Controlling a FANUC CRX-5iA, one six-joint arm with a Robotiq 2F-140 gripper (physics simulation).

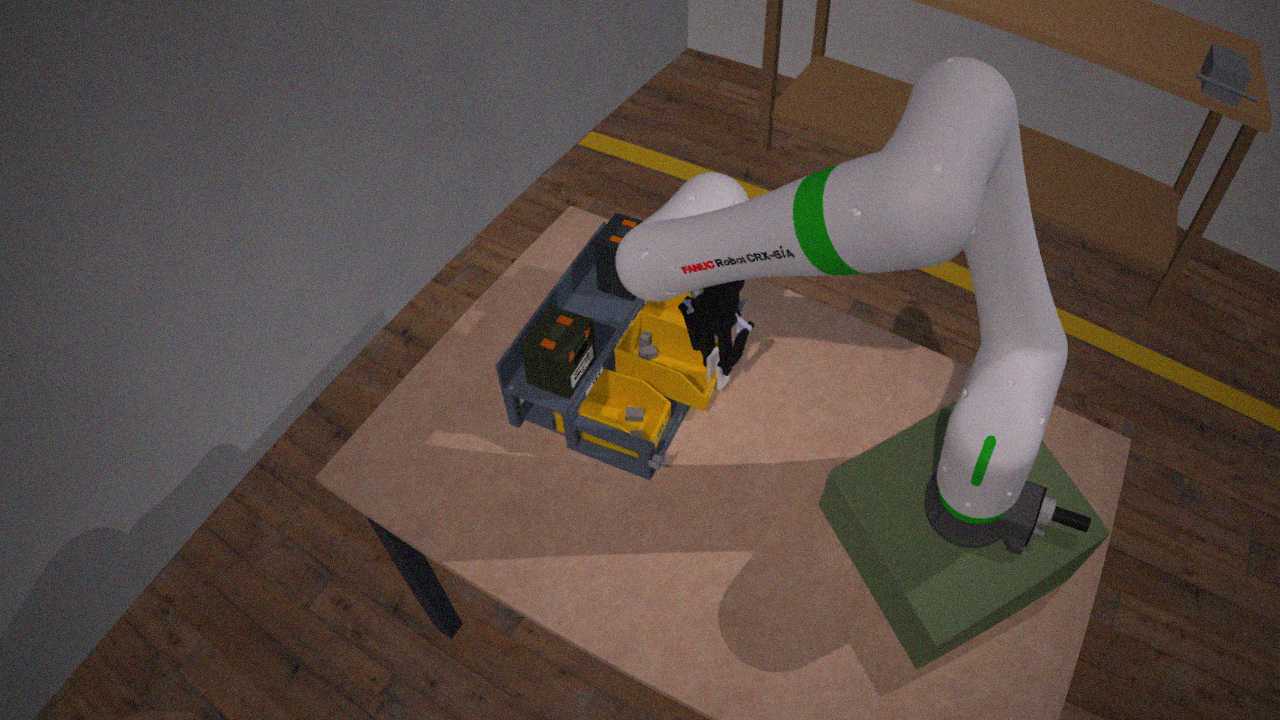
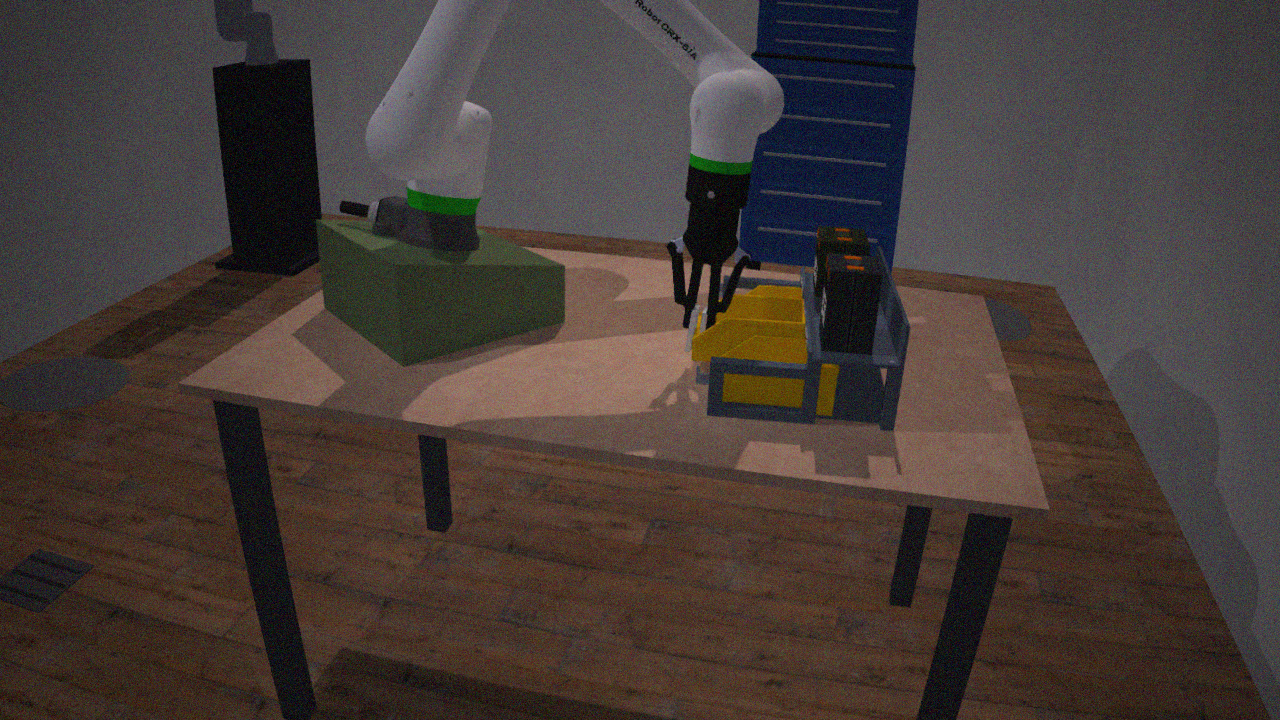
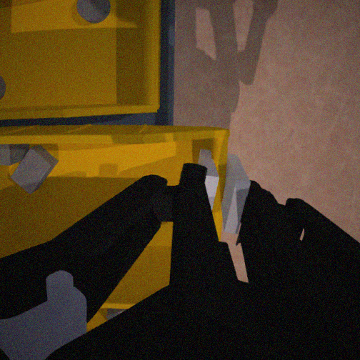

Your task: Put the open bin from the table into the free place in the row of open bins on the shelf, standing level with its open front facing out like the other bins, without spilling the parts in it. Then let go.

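Frame: origin at the arm's base, x back, y right, z up, level; centimetres.
Seen in the pictures: gripper, fingertip midpoint: (image 1: 718,382) (image 2: 695,349); arm's base, origin of the base link: (image 1: 971,502) (image 2: 437,241).
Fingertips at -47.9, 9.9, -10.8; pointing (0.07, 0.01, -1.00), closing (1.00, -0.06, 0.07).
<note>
Offsets run from my fingertips to a thing's top centre, as dx, dy, dz. "spot": to the spot under its first point.
The yellow open bin {spot: -5.5, -7.0, +3.6} (image 1: 671,385) (image 2: 720,344) (image 3: 125,150) is in the middle of the row, between two other yellow bins. Its front sticks out past the front edge of the grey-blue shelf (image 1: 601,308) (image 2: 812,394) (image 3: 167,60) and past the near neighbour bin {spot: -13.5, -14.9, -2.1} (image 1: 608,419) (image 3: 65,65). It looks roughly upright; its seating on the shelf is hidden. Grey parts lie inside it. My gripper (image 1: 718,367) (image 2: 698,324) (image 3: 214,170) points down and is shut on the bin's front wall, one pale fingertip inside and one outside.
Two dark boxes with orange marks {-21.5, -15.6, +16.9} (image 1: 559,353) {spot: -23.0, +11.8, +14.0} (image 2: 850,308) stand on the shelf's upper level behind the bins, one near and one far. The far yellow bin {spot: -17.6, +11.7, -2.1} (image 1: 662,311) is partly behind the gripper. A green block (image 1: 895,501) (image 2: 358,304) carries the arm's base.
</note>
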